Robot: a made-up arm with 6 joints. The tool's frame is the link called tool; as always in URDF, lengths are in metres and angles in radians. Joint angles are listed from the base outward.
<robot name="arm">
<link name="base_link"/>
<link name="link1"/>
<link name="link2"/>
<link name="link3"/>
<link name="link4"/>
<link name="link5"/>
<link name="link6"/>
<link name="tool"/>
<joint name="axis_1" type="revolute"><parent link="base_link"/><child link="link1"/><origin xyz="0.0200 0.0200 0.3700" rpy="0.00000 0.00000 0.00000"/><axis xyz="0 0 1"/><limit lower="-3.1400" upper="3.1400"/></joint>
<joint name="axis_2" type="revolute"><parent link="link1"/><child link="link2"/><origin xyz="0.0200 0.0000 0.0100" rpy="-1.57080 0.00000 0.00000"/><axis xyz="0 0 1"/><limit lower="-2.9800" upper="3.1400"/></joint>
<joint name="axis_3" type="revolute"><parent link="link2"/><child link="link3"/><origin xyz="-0.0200 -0.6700 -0.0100" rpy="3.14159 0.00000 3.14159"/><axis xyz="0 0 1"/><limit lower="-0.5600" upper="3.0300"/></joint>
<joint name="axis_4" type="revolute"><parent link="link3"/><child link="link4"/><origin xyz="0.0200 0.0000 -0.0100" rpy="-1.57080 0.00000 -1.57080"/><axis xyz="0 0 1"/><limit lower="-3.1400" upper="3.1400"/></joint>
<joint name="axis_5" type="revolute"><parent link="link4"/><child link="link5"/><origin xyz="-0.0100 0.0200 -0.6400" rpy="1.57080 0.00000 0.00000"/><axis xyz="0 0 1"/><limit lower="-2.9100" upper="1.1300"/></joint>
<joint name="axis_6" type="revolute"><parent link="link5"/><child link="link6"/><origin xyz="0.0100 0.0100 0.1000" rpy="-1.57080 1.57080 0.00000"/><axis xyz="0 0 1"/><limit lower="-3.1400" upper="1.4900"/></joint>
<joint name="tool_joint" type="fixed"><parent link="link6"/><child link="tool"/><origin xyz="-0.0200 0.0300 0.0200" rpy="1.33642 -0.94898 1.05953"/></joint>
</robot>
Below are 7 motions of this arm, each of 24 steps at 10 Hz.
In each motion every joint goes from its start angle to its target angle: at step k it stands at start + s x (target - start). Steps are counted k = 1, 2, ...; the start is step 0. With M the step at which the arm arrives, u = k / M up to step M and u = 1 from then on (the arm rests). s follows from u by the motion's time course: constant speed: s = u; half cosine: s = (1 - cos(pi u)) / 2; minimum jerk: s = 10 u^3 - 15 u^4 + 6 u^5.
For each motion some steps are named. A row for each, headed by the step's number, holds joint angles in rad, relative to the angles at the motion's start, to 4 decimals.
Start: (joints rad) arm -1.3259 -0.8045 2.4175 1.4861 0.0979 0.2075
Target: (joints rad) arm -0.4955 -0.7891 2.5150 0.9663 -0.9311 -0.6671
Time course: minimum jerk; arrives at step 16
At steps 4, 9, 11, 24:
4: 0.0860 0.0016 0.0101 -0.0538 -0.1065 -0.0905
9: 0.5115 0.0095 0.0601 -0.3202 -0.6338 -0.5387
11: 0.6809 0.0126 0.0799 -0.4262 -0.8438 -0.7172
24: 0.8304 0.0154 0.0975 -0.5198 -1.0290 -0.8746

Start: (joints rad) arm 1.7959 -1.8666 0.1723 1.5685 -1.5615 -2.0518
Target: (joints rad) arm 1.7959 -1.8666 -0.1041 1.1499 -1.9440 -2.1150
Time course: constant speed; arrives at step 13
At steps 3, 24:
3: 0.0000 0.0000 -0.0638 -0.0966 -0.0883 -0.0146
24: 0.0000 0.0000 -0.2764 -0.4186 -0.3825 -0.0632

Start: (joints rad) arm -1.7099 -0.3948 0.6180 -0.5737 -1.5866 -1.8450
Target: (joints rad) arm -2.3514 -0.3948 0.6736 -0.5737 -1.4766 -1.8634
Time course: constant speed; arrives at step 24
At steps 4, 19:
4: -0.1069 0.0000 0.0093 0.0000 0.0183 -0.0031
19: -0.5079 0.0000 0.0440 0.0000 0.0871 -0.0146

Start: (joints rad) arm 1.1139 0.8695 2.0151 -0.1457 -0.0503 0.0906
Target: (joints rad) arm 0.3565 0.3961 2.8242 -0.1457 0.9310 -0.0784
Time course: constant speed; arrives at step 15
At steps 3, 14, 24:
3: -0.1515 -0.0947 0.1618 0.0000 0.1963 -0.0338
14: -0.7069 -0.4418 0.7552 0.0000 0.9159 -0.1577
24: -0.7574 -0.4734 0.8091 0.0000 0.9813 -0.1690

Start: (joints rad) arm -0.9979 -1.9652 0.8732 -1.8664 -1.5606 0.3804
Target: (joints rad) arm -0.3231 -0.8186 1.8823 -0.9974 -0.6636 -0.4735
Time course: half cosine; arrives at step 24
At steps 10, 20, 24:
10: 0.2501 0.4249 0.3740 0.3220 0.3324 -0.3164
20: 0.6296 1.0698 0.9415 0.8108 0.8369 -0.7967
24: 0.6748 1.1466 1.0091 0.8690 0.8970 -0.8539

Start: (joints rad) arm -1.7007 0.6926 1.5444 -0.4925 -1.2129 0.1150
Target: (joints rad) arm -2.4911 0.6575 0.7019 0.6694 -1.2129 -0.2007
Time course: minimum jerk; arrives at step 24
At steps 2, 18, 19, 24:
2: -0.0040 -0.0002 -0.0043 0.0059 0.0000 -0.0016
18: -0.7086 -0.0315 -0.7553 1.0416 0.0000 -0.2830
19: -0.7394 -0.0328 -0.7881 1.0869 0.0000 -0.2953
24: -0.7904 -0.0351 -0.8425 1.1619 0.0000 -0.3157

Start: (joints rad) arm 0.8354 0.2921 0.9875 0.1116 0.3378 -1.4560
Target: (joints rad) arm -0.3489 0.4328 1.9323 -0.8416 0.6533 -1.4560
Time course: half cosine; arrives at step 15
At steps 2, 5, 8, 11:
2: -0.0512 0.0061 0.0408 -0.0412 0.0136 0.0000
5: -0.2961 0.0352 0.2362 -0.2383 0.0789 0.0000
8: -0.6540 0.0777 0.5218 -0.5264 0.1742 0.0000
11: -0.9884 0.1174 0.7885 -0.7955 0.2633 0.0000

